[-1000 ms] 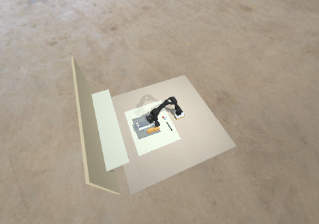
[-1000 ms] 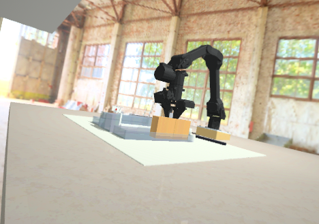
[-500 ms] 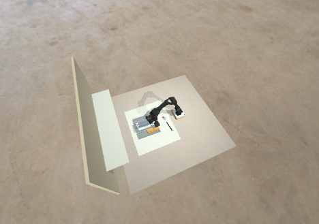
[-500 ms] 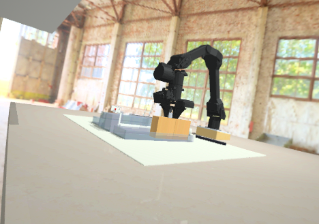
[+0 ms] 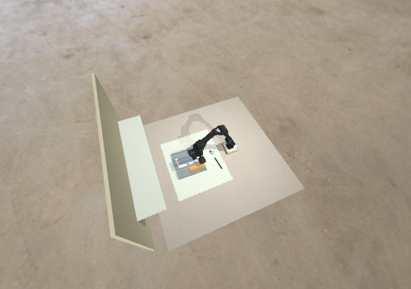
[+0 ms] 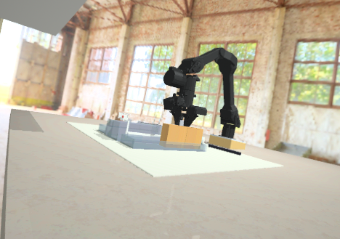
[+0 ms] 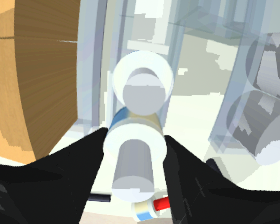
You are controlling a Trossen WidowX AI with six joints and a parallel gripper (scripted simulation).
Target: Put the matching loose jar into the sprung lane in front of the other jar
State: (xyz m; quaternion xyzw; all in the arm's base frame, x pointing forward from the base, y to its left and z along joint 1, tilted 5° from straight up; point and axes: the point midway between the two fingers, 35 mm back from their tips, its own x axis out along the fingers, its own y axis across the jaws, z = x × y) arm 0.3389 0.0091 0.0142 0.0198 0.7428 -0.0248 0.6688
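My gripper tip is now 14 cm short of the grey lane rack, 3 cm to the left of it and 3 cm above it. Round my gripper tip: shelf (51 cm ahead, 3 cm to the right, 32 cm above).
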